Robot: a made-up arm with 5 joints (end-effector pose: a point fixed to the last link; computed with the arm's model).
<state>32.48 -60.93 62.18 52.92 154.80</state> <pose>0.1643 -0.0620 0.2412 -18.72 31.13 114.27</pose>
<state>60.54 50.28 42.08 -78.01 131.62</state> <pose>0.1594 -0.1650 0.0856 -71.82 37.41 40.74</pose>
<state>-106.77 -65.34 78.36 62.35 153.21</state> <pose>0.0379 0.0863 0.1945 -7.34 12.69 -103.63</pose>
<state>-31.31 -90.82 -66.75 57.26 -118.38</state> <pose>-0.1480 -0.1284 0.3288 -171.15 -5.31 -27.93</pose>
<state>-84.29 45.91 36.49 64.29 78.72</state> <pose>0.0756 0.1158 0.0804 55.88 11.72 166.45</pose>
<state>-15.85 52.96 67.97 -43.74 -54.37</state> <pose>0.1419 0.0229 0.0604 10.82 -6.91 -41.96</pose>
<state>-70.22 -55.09 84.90 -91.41 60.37</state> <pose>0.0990 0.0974 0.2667 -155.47 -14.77 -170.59</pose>
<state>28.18 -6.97 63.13 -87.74 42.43</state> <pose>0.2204 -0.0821 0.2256 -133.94 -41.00 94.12</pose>
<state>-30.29 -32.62 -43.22 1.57 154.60</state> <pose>0.0915 0.0166 0.5148 -172.42 13.82 59.40</pose>
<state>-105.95 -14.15 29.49 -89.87 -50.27</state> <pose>0.0125 0.1801 0.3383 167.53 -9.22 -19.98</pose>
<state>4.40 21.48 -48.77 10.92 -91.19</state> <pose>0.3460 -0.0206 0.3885 106.41 3.82 -93.28</pose>
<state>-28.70 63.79 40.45 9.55 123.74</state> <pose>0.1485 0.0469 0.0257 20.71 -11.97 147.46</pose>
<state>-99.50 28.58 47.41 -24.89 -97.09</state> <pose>0.0332 0.1839 0.1015 38.48 6.19 1.78</pose>
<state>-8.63 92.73 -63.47 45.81 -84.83</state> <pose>0.3571 0.0453 0.0400 14.92 -0.61 -79.07</pose>
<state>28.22 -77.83 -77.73 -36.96 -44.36</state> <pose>-0.1808 0.1331 0.2970 -73.15 41.60 -106.85</pose>
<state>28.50 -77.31 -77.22 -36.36 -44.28</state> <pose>-0.1791 0.1337 0.3020 -75.28 41.98 -108.53</pose>
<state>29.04 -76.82 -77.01 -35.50 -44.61</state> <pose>-0.1770 0.1355 0.3061 -77.42 41.91 -110.56</pose>
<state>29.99 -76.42 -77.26 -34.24 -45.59</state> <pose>-0.1744 0.1393 0.3085 -79.46 41.14 -113.01</pose>
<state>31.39 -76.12 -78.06 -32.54 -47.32</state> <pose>-0.1712 0.1453 0.3090 -81.27 39.56 -115.80</pose>
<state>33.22 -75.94 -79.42 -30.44 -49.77</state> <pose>-0.1674 0.1534 0.3073 -82.71 37.22 -118.80</pose>
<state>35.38 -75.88 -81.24 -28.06 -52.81</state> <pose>-0.1628 0.1630 0.3036 -83.73 34.24 -121.84</pose>
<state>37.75 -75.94 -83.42 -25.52 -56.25</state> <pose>-0.1575 0.1736 0.2982 -84.31 30.84 -124.83</pose>
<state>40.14 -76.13 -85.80 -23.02 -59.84</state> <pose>-0.1518 0.1841 0.2912 -84.43 27.26 -127.58</pose>
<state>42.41 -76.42 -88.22 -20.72 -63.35</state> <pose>-0.1458 0.1939 0.2833 -84.14 23.75 -130.04</pose>
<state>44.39 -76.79 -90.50 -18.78 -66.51</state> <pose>-0.1403 0.2023 0.2751 -83.51 20.58 -132.10</pose>
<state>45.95 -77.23 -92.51 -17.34 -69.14</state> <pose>-0.1356 0.2088 0.2669 -82.56 17.93 -133.65</pose>
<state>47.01 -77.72 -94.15 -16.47 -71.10</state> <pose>-0.1324 0.2132 0.2591 -81.32 15.94 -134.61</pose>
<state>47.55 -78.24 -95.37 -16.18 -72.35</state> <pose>-0.1309 0.2156 0.2522 -79.88 14.64 -134.97</pose>
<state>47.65 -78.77 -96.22 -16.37 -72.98</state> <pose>-0.1308 0.2163 0.2460 -78.29 13.95 -134.79</pose>
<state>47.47 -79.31 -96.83 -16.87 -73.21</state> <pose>-0.1317 0.2159 0.2404 -76.61 13.63 -134.26</pose>
